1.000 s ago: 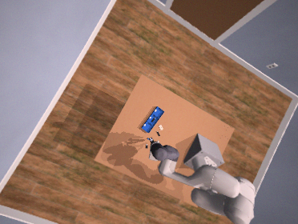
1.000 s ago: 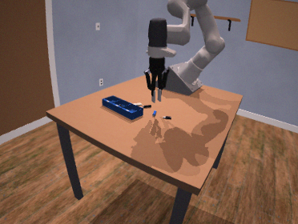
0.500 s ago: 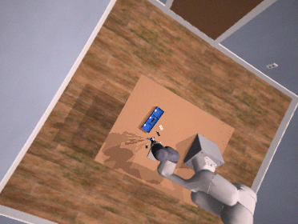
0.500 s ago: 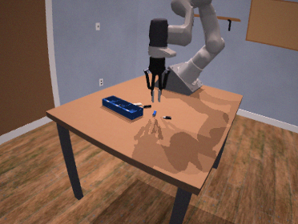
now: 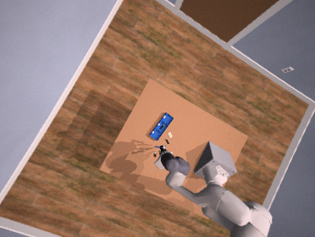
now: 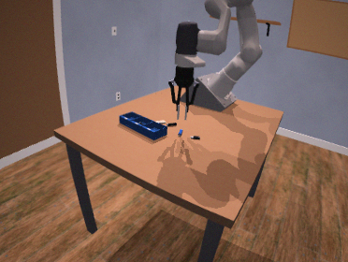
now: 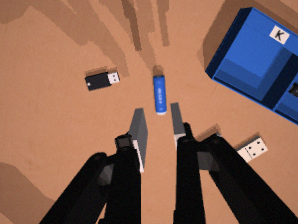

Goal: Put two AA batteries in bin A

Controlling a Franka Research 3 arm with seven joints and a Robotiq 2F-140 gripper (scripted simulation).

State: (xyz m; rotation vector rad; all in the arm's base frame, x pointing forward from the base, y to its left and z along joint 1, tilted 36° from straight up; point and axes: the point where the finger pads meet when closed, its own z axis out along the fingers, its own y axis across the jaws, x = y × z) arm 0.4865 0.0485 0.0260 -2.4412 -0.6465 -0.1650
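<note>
Right now my hand is 100 mm above the blue AA battery. Also, from my hand: white domino (30 mm behind, 150 mm to the right, 100 mm below); blue bin (70 mm ahead, 170 mm to the right, 90 mm below); dark AA battery (50 mm behind, 80 mm to the right, 100 mm below).
</note>
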